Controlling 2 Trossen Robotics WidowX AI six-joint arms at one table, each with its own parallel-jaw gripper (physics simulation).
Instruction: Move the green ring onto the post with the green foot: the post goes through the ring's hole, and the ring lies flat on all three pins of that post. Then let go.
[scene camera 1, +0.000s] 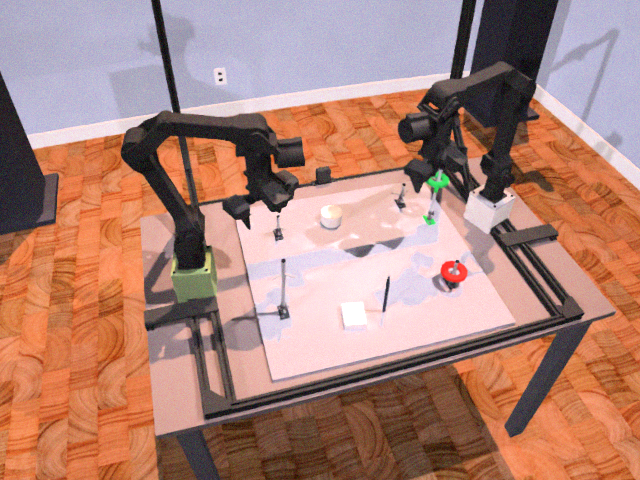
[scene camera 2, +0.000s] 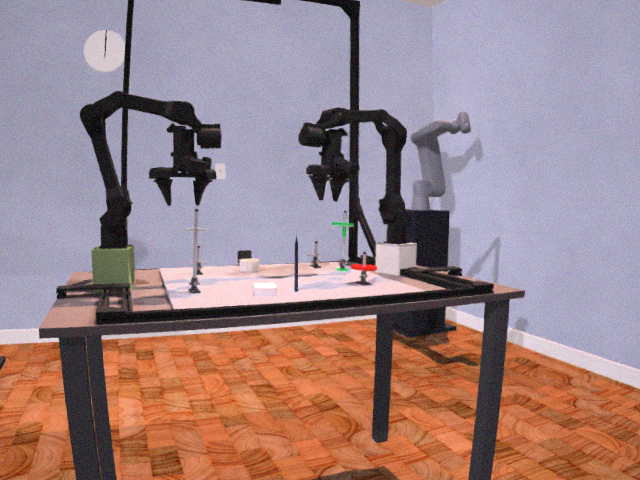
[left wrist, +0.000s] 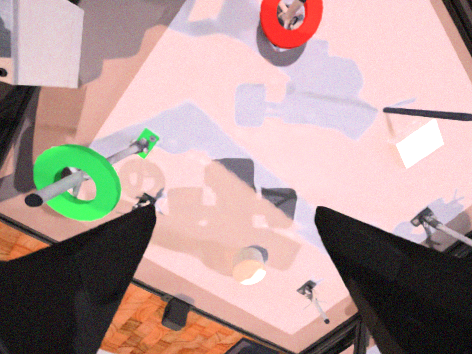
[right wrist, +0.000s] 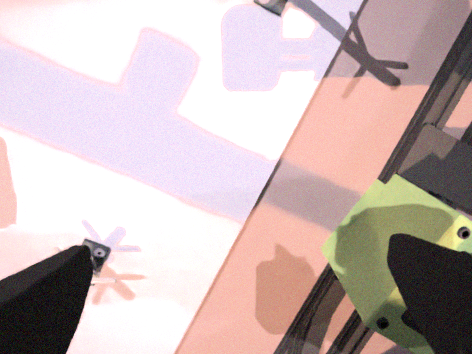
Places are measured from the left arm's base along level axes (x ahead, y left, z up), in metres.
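Pixels of known places: left gripper, fingertip midpoint: (scene camera 1: 424, 184) (scene camera 2: 328, 201) (left wrist: 237, 212); right gripper, fingertip midpoint: (scene camera 1: 264, 220) (scene camera 2: 183, 205) (right wrist: 242, 254); left arm's base at its link origin: (scene camera 1: 492, 194) (scene camera 2: 396, 242); right arm's base at its link origin: (scene camera 1: 191, 259) (scene camera 2: 113, 247).
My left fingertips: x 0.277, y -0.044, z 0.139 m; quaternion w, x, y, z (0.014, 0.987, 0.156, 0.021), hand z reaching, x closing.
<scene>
Ahead of a thing's pixels: the offset from my left fingertips to its middle. "spot": to the spot under its first point.
The green ring {0.123 m back, 0.057 m right, 0.076 m down} (scene camera 1: 439, 187) (scene camera 2: 337, 224) (left wrist: 106, 184) is around the post with the green foot {spot: 0.113 m back, 0.044 m right, 0.221 m down} (scene camera 1: 430, 220) (scene camera 2: 342, 268) (left wrist: 148, 142), high up, with the post's top through its hole. It looks level in scene camera 2; the pins under it are mostly hidden. My left gripper (scene camera 2: 328, 199) (left wrist: 237, 212) is open and empty, above the table and to the left of that post's top in scene camera 2, apart from the ring. My right gripper (scene camera 1: 264, 219) (scene camera 2: 183, 204) (right wrist: 242, 254) is open and empty, above the other side of the table.
A red ring {0.021 m ahead, 0.167 m left, 0.181 m down} (scene camera 1: 444, 273) (scene camera 2: 355, 267) (left wrist: 316, 25) is on a short post. A tall post {spot: 0.445 m ahead, 0.013 m right, 0.105 m down} (scene camera 1: 283, 284) stands at the front left, with short posts farther back. A black upright stick {0.233 m ahead, 0.127 m left, 0.157 m down} (scene camera 1: 386, 295), a white block {0.311 m ahead, 0.098 m left, 0.217 m down} (scene camera 1: 354, 315) and a white cup {0.127 m ahead, 0.231 m right, 0.210 m down} (scene camera 1: 330, 218) stand between them.
</scene>
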